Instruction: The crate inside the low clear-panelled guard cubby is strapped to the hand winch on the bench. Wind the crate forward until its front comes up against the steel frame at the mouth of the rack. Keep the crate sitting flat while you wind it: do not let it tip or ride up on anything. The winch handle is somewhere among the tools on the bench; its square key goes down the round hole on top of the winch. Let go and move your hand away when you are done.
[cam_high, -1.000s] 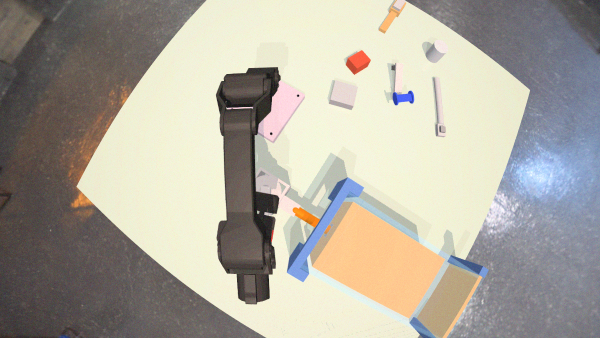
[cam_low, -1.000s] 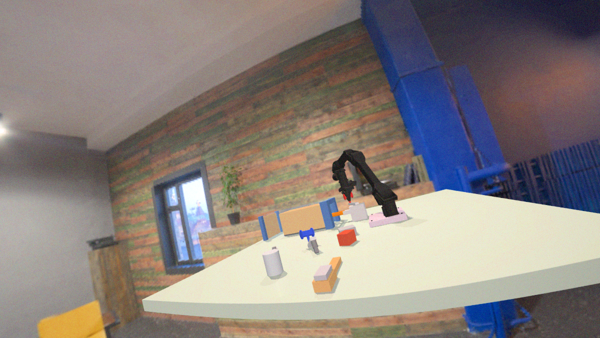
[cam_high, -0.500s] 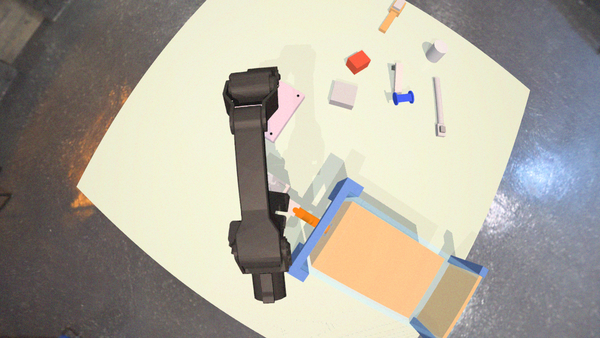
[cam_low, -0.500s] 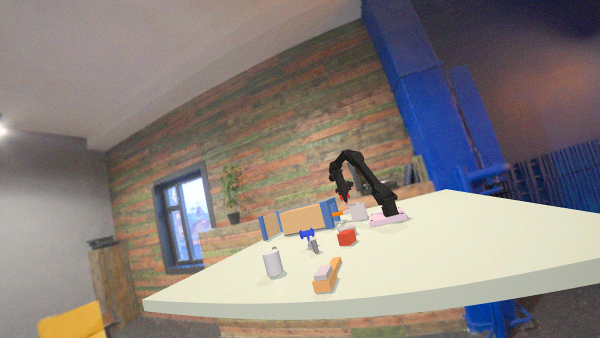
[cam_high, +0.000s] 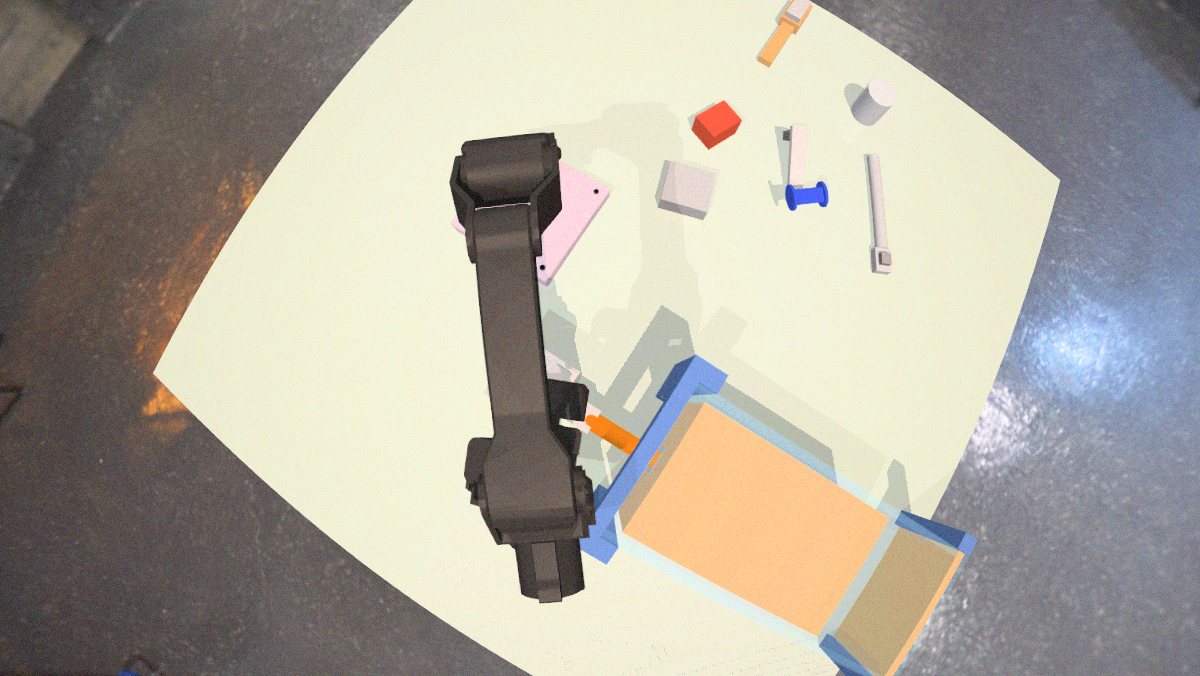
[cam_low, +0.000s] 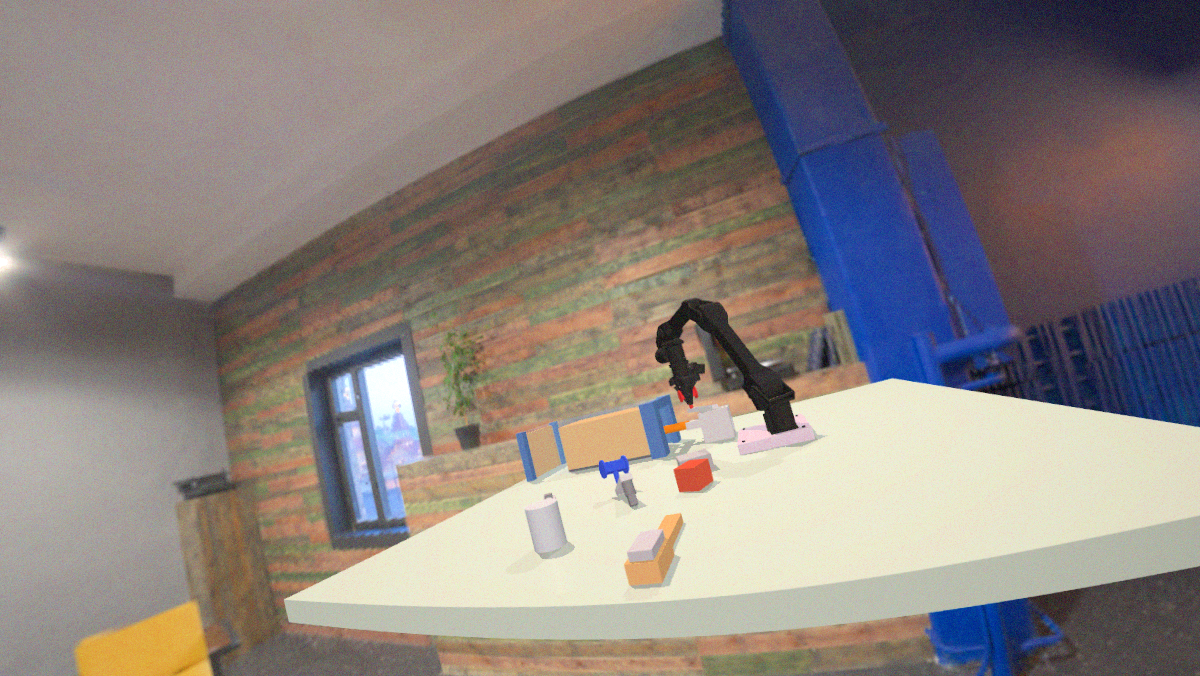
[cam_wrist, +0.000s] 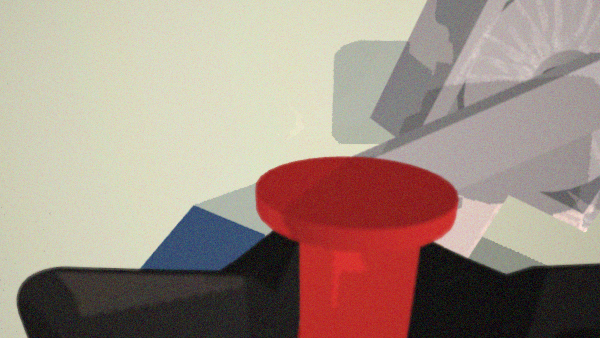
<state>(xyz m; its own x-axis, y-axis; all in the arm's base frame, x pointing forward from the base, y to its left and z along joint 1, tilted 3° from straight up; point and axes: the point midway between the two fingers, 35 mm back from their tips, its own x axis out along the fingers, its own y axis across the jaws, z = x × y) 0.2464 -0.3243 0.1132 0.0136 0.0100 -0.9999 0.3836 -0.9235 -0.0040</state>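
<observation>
My gripper tip is 30 mm past the crank handle with red knob, 30 mm to the right of it and 10 mm above it. Also, from my gripper tip: blue steel frame (80 mm ahead, 60 mm to the left, 10 mm below); then clear-panelled guard cubby (330 mm ahead, 60 mm to the left); then grey winch (90 mm behind, 60 mm to the left, 80 mm below).
</observation>
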